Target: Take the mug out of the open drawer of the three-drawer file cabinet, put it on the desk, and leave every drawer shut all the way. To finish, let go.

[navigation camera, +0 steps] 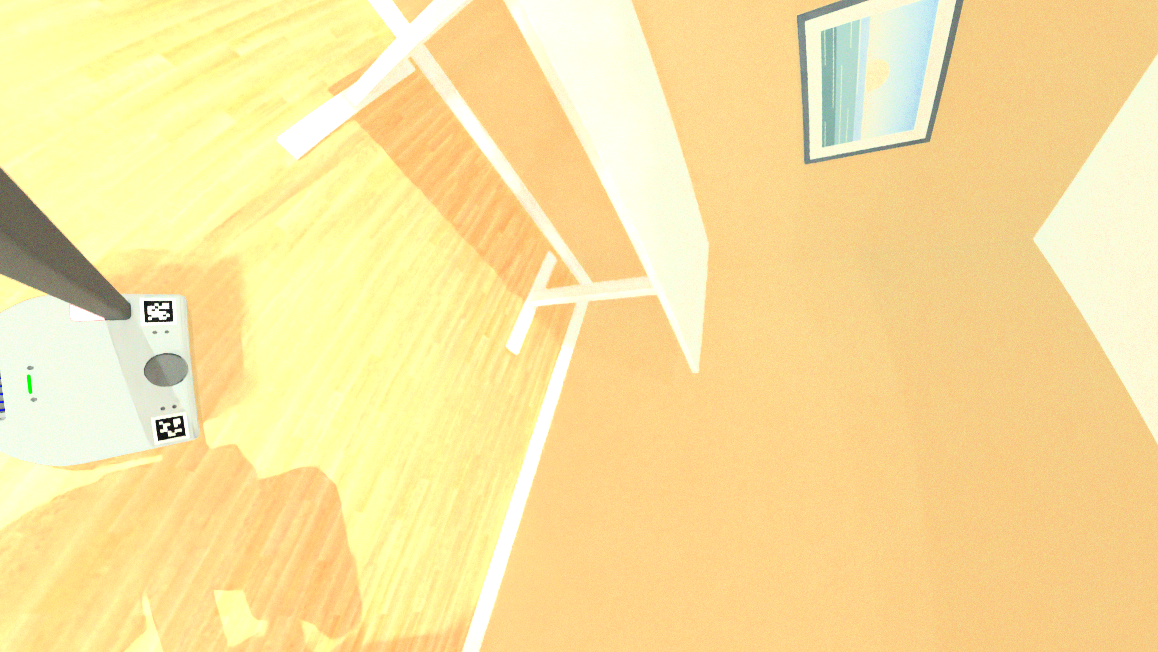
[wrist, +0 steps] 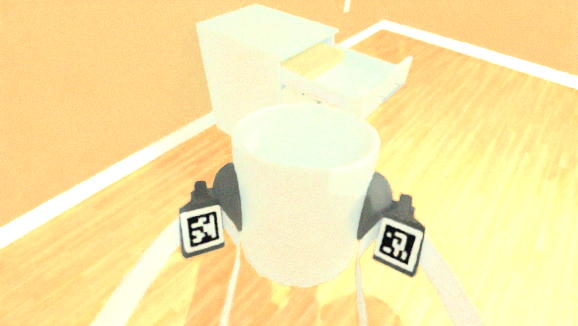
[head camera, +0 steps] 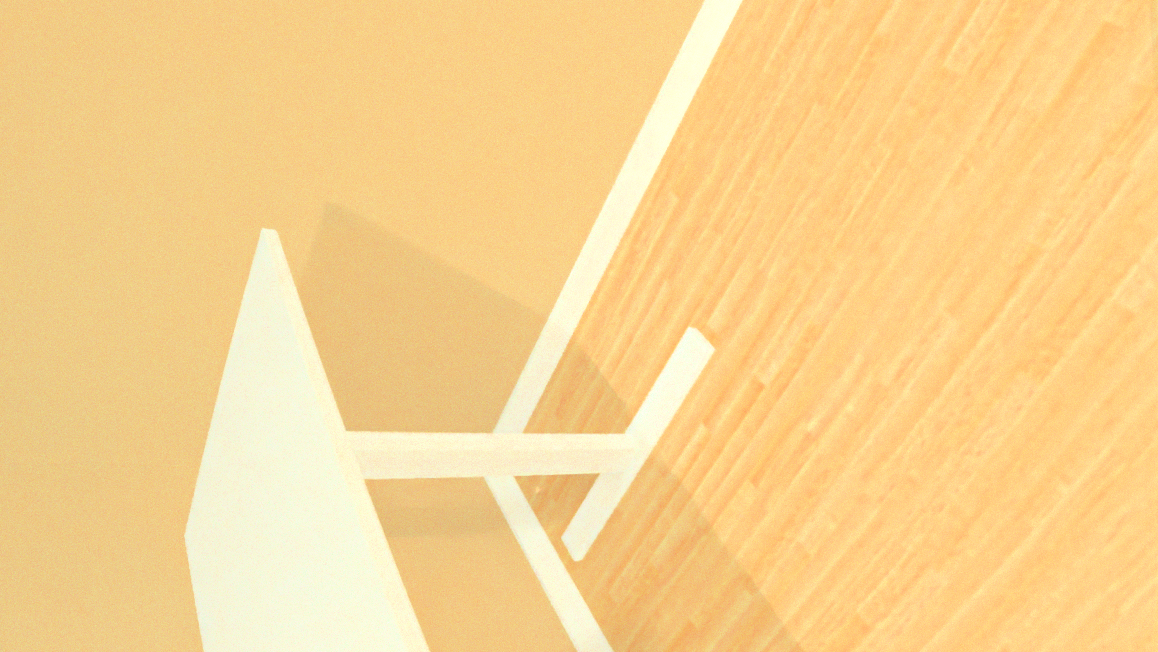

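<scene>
A white mug (wrist: pixel 305 215) is held upright between the two fingertips of my gripper (wrist: pixel 301 191) in the wrist view, high above the floor; its handle is hidden. Behind it, near the wall, stands the white file cabinet (wrist: pixel 242 75). Its top drawer (wrist: pixel 367 75) is pulled out and holds a yellowish block at its rear; the lower drawers are mostly hidden behind the mug. The white desk (head camera: pixel 267 453) (navigation camera: pixel 640 145) shows its top and T-shaped legs in the head and navigation views. The gripper does not show in those two views.
My base (navigation camera: pixel 89 380) is on the wooden floor at the left of the navigation view, with the dark mast (navigation camera: pixel 56 251) above it. The desk's leg feet (head camera: pixel 640 445) (navigation camera: pixel 530 303) stick out over the floor. A framed picture (navigation camera: pixel 879 80) hangs on the wall.
</scene>
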